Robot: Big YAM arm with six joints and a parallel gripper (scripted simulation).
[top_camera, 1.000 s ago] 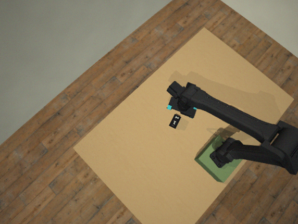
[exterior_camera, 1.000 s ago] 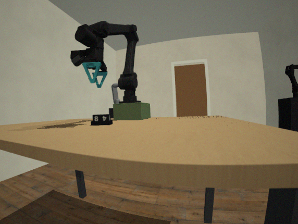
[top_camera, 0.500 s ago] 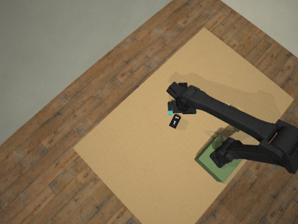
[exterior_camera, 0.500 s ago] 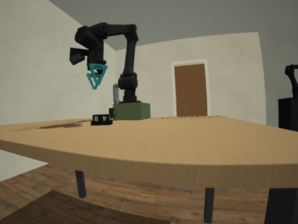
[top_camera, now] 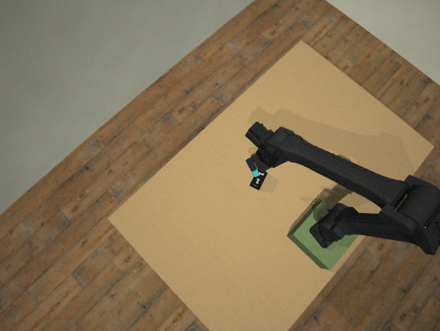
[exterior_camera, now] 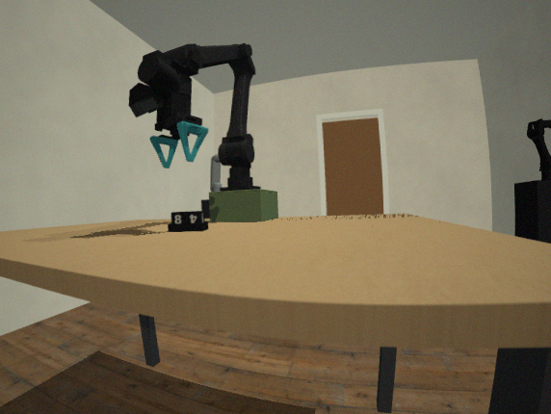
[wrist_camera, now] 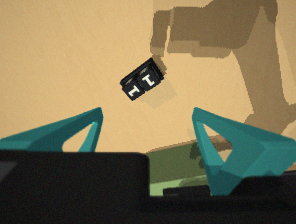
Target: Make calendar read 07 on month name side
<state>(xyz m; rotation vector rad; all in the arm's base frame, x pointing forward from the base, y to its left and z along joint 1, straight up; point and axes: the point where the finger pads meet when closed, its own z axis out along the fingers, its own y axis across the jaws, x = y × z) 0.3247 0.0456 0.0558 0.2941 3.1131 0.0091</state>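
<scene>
My hand is 13 cm above the digit cube and 1 cm past it. From my hand the other things lie so: black calendar tray: 14 cm below, 1 cm to the left, 1 cm behind.
</scene>
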